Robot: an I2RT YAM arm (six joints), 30 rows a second.
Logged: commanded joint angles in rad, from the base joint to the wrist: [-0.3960 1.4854 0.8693 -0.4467 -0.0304 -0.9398]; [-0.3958 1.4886 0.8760 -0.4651 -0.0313 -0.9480]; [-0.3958 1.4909 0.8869 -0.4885 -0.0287 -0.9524]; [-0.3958 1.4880 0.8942 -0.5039 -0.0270 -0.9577]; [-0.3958 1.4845 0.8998 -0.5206 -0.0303 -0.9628]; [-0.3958 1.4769 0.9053 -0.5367 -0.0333 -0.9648]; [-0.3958 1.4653 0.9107 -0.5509 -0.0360 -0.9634]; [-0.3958 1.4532 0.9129 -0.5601 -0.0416 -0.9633]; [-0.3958 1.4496 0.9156 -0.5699 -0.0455 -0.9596]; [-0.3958 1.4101 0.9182 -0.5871 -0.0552 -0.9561]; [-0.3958 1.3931 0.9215 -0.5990 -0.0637 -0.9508]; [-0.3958 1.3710 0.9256 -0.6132 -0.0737 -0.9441]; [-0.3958 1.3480 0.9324 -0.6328 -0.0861 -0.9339]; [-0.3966 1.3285 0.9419 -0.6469 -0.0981 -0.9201]
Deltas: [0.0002 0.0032 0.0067 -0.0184 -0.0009 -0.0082]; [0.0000 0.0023 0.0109 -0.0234 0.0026 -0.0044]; [0.0000 -0.0029 0.0073 -0.0154 0.0017 -0.0053]; [0.0000 -0.0035 0.0056 -0.0167 -0.0033 -0.0051]; [0.0000 -0.0076 0.0055 -0.0161 -0.0030 -0.0020]; [0.0000 -0.0116 0.0054 -0.0142 -0.0027 0.0014]; [0.0000 -0.0121 0.0022 -0.0092 -0.0056 0.0001]; [0.0000 -0.0036 0.0027 -0.0098 -0.0039 0.0037]; [0.0000 -0.0395 0.0026 -0.0172 -0.0097 0.0035]; [0.0000 -0.0170 0.0033 -0.0119 -0.0085 0.0053]; [0.0000 -0.0221 0.0041 -0.0142 -0.0100 0.0067]; [0.0000 -0.0230 0.0068 -0.0196 -0.0124 0.0102]; [-0.0008 -0.0195 0.0095 -0.0141 -0.0120 0.0138]
